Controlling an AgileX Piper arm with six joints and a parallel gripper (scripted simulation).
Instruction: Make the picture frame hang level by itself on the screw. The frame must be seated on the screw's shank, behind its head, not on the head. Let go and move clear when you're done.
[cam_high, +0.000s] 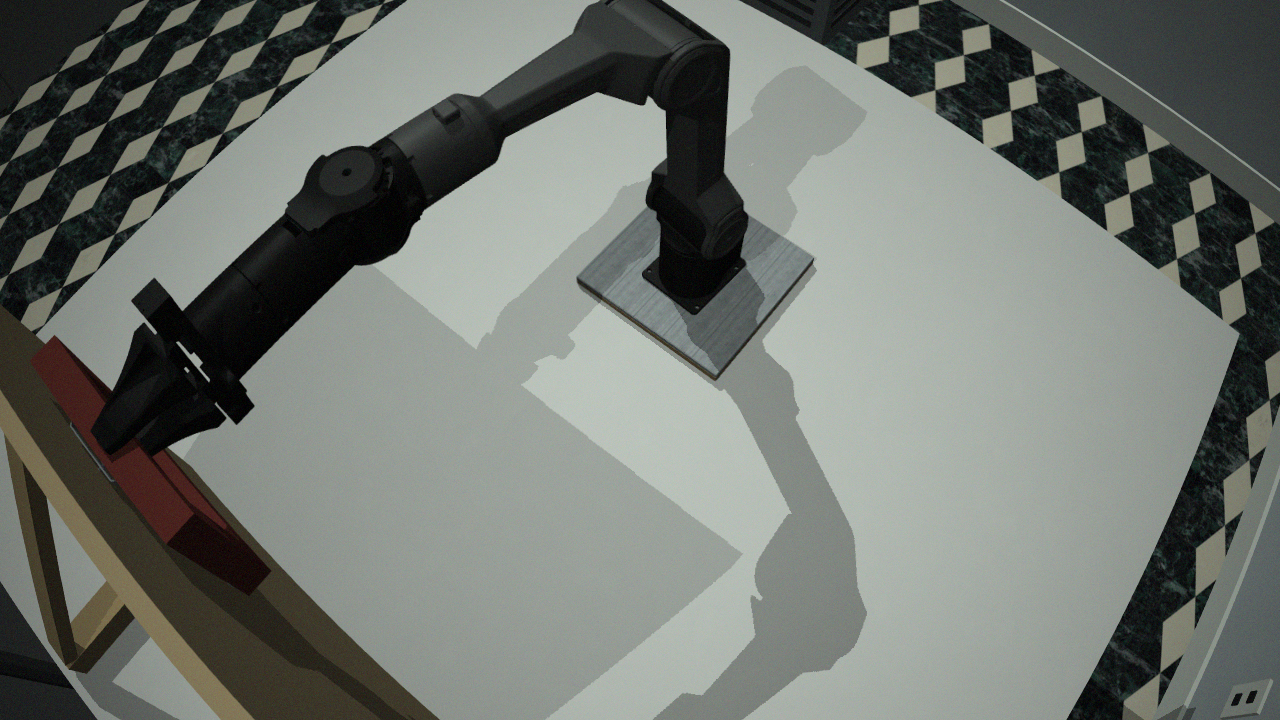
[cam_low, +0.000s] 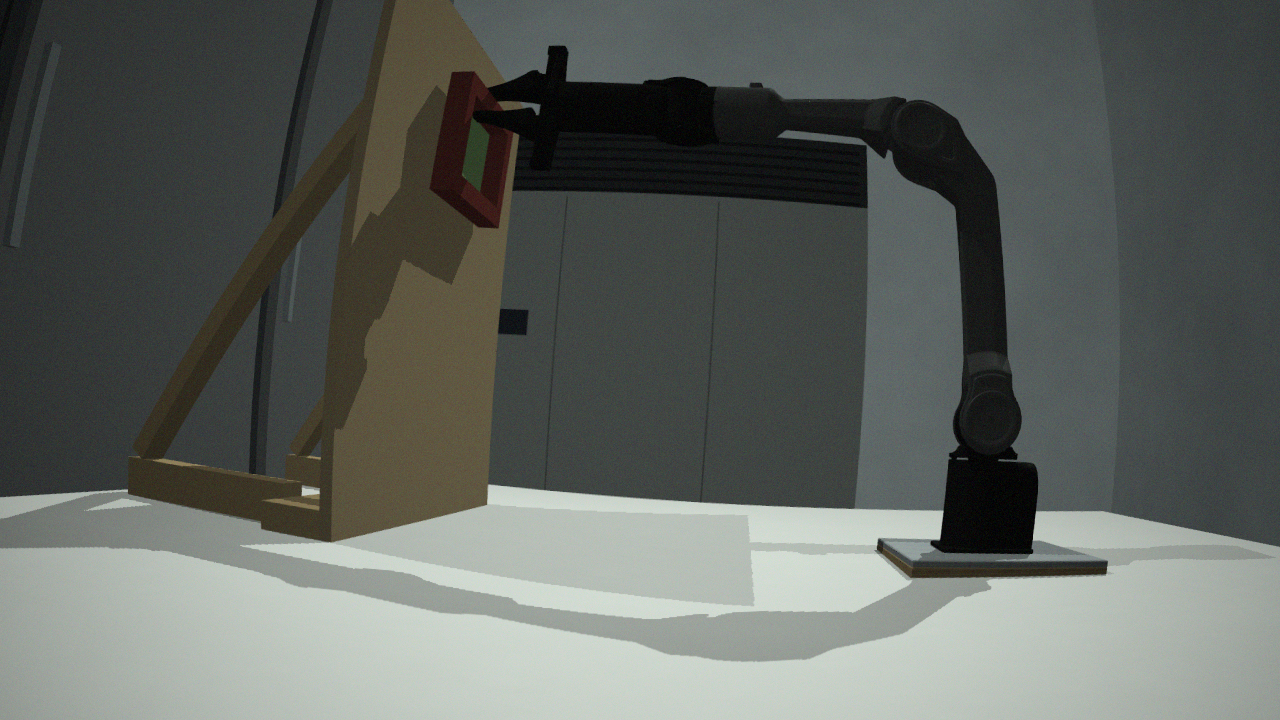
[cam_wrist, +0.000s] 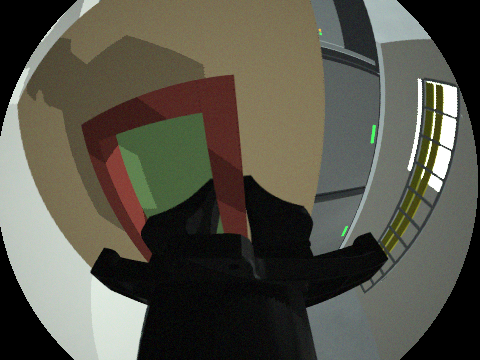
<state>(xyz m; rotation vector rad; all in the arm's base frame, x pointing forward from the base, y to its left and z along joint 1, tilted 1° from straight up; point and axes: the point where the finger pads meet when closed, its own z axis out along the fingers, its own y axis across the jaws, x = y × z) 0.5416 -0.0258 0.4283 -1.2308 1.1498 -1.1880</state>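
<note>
My gripper is now 10 mm short of the picture frame, 10 mm to the left of it and 50 mm above it. The rest, counted from my hand: upright wooden board: 30 mm ahead, 180 mm below.
</note>
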